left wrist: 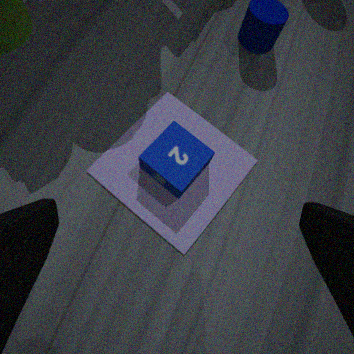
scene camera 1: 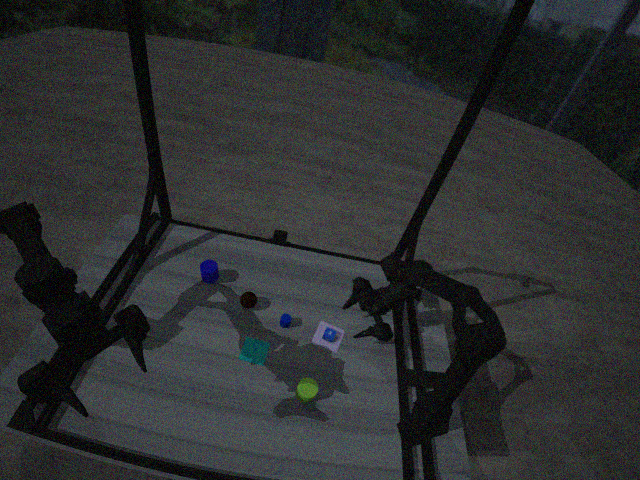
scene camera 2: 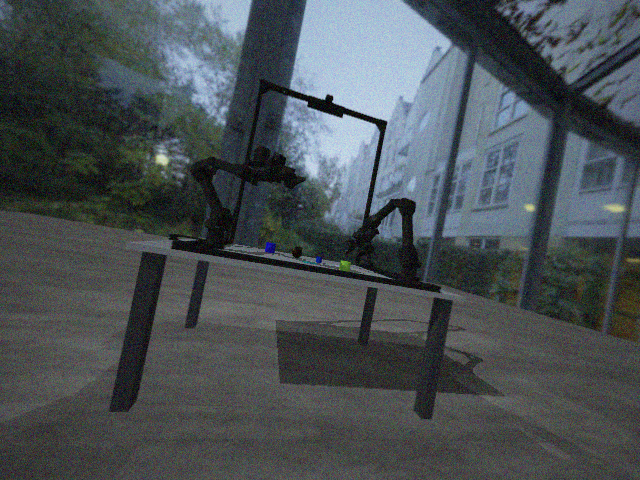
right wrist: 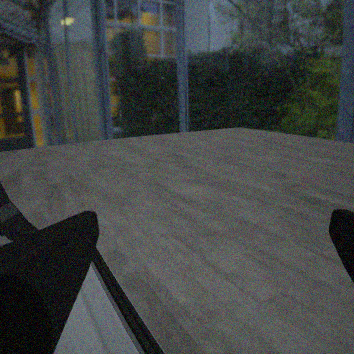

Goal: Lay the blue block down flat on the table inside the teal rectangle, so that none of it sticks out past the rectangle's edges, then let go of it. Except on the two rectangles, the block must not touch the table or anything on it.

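Frame: origin at the left arm's base, x ahead, y left, z up, level; millimetres.
Seen in the pictures: left gripper, fingertip midpoint: [left wrist: 181, 212] [scene camera 1: 348, 322] [scene camera 2: 350, 255]; right gripper, fingertip midpoint: [scene camera 1: 116, 392] [scene camera 2: 300, 175] [right wrist: 214, 222]; left arm's base at its link origin: [scene camera 1: 414, 431] [scene camera 2: 407, 278]; right arm's base at its link origin: [scene camera 2: 213, 243].
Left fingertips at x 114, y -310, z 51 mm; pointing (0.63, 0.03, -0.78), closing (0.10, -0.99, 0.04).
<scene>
Offsets run from my left fingertips to a thing's top centre. "*": to the spot under its first point.
The blue block {dx +44, dy +2, dz -51 mm} [scene camera 1: 330, 334] [left wrist: 176, 155] rests on the lilac rectangle {* dx +37, dy +36, dz -69 mm} [scene camera 1: 333, 346] [left wrist: 230, 160], a face marked 2 upward, well inside its edges. The teal rectangle {* dx +263, dy +28, dz -69 mm} [scene camera 1: 254, 351] lies farther left, with nothing on it; it shows as a thin strip in scene camera 2 [scene camera 2: 308, 262]. My left gripper [scene camera 1: 350, 322] [left wrist: 181, 212] is open and empty, to the right of the block in scene camera 1; in its wrist view the block lies beyond the fingertips, between their lines. My right gripper [scene camera 1: 116, 392] [right wrist: 214, 222] is open and empty, far left, high above the table.
A small blue cylinder {dx +167, dy -53, dz -39 mm} [scene camera 1: 285, 320] [left wrist: 262, 25] stands left of the lilac rectangle. A lime cylinder {dx +142, dy +157, dz -26 mm} [scene camera 1: 307, 389] [scene camera 2: 344, 265] stands nearer the front. A dark brown ball {dx +270, dy -126, dz -20 mm} [scene camera 1: 248, 299] [scene camera 2: 297, 252] and a larger blue cylinder {dx +389, dy -235, dz -16 mm} [scene camera 1: 209, 271] [scene camera 2: 270, 248] are farther back left. Black frame posts rise at both sides.
</scene>
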